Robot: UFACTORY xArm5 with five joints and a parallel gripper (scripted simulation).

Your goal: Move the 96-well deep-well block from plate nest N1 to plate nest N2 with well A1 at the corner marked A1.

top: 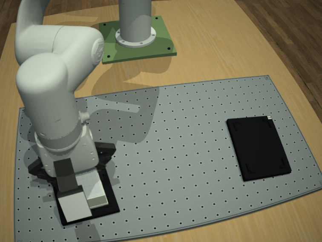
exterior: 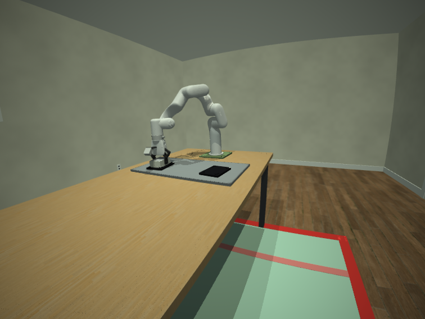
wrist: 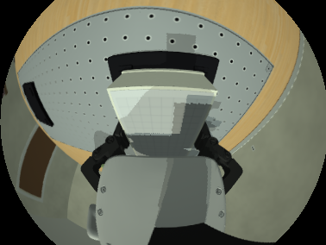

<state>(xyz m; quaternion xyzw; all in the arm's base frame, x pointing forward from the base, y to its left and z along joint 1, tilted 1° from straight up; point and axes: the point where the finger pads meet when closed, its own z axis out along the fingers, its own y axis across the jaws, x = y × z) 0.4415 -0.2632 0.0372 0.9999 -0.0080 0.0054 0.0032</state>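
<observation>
The deep-well block lies right at my hand.
</observation>
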